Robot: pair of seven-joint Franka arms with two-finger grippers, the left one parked.
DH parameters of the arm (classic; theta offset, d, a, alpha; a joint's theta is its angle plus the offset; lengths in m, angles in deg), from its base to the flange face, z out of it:
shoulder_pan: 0 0.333 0 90
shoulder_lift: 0 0 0 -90
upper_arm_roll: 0 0.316 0.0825 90
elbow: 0 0 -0.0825 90
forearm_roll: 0 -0.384 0 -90
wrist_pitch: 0 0 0.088 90
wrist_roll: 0 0.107 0 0
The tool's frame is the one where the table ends.
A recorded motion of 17 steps. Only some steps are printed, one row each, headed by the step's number.
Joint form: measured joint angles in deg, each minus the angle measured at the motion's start. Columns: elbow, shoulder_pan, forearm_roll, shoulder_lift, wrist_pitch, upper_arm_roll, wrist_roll.
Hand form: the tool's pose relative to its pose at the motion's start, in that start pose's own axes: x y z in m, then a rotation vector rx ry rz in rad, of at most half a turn. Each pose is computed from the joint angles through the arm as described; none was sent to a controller.
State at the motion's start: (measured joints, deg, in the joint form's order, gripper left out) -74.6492 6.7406 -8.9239 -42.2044 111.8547 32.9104 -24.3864
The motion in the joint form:
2: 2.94 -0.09 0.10 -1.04 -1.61 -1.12 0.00
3: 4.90 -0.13 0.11 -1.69 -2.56 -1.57 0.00
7: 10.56 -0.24 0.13 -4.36 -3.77 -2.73 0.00
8: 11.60 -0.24 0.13 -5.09 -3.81 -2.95 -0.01
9: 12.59 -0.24 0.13 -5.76 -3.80 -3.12 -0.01
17: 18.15 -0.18 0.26 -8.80 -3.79 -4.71 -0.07
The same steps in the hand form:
2: 0.0005 0.0158 -0.0134 -0.0083 0.0089 0.0167
3: 0.0018 0.0230 -0.0223 -0.0115 0.0179 0.0234
7: 0.0054 0.0484 -0.0422 -0.0228 0.0591 0.0470
8: 0.0057 0.0544 -0.0434 -0.0238 0.0668 0.0529
9: 0.0062 0.0598 -0.0449 -0.0250 0.0751 0.0580
17: 0.0063 0.0896 -0.0605 -0.0515 0.1235 0.0856

